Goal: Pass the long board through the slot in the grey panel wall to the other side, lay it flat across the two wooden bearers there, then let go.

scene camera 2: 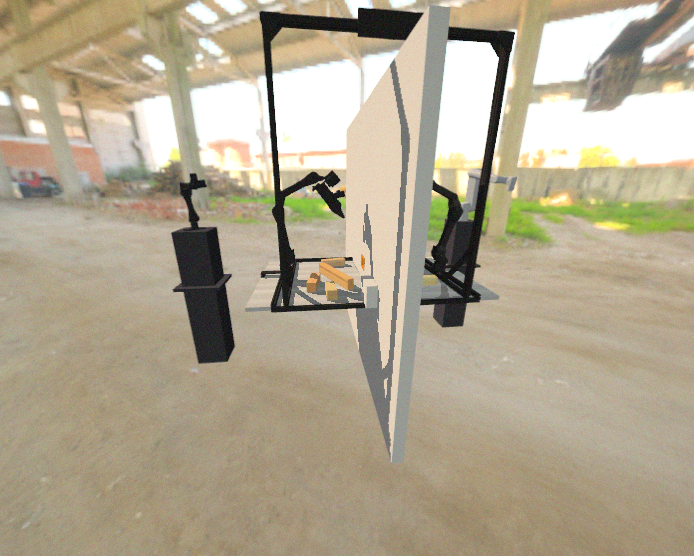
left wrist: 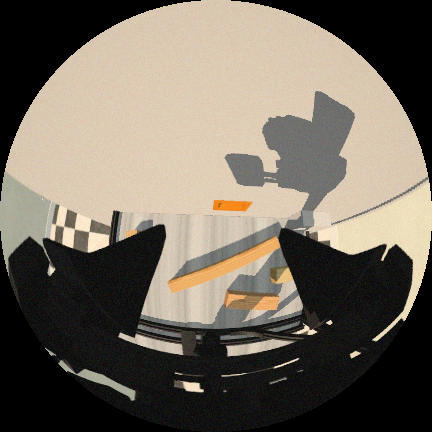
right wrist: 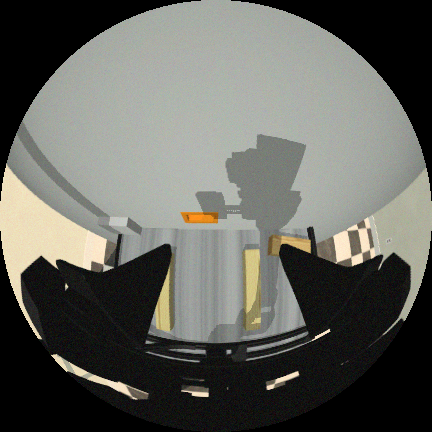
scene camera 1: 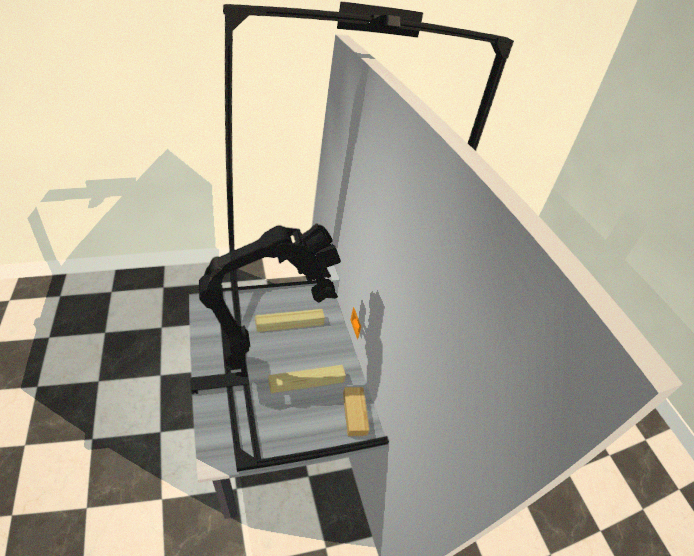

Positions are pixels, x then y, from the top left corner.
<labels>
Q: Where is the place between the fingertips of my right gripper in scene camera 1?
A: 333, 286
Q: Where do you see a grey panel wall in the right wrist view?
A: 214, 113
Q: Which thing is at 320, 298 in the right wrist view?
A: My right gripper.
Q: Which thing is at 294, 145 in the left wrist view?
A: A grey panel wall.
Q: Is my right gripper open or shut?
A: Open.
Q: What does my right gripper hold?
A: Nothing.
</labels>
